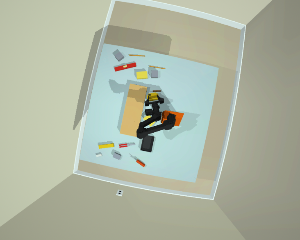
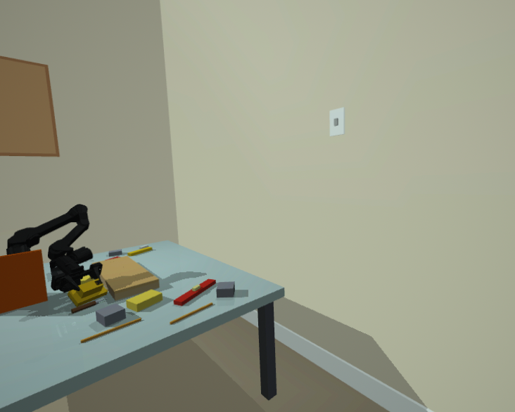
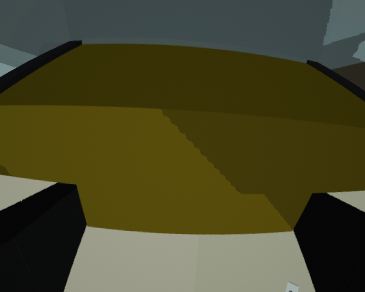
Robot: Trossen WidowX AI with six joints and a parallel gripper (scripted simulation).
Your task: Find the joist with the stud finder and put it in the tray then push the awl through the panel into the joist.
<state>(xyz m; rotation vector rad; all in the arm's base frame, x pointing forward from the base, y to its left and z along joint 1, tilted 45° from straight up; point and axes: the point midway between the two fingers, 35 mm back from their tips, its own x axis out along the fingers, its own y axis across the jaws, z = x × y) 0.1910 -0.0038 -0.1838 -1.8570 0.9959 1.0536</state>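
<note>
Now: the yellow stud finder 1 cm to the left of my gripper tip, 1 cm below it and 1 cm ahead of it. From my gripper tip the other things lie so: awl: 6 cm to the right, 5 cm below; then red level: 36 cm ahead, 22 cm to the right, 5 cm below; then dark tray: 49 cm to the left, 9 cm behind, 5 cm below.
</note>
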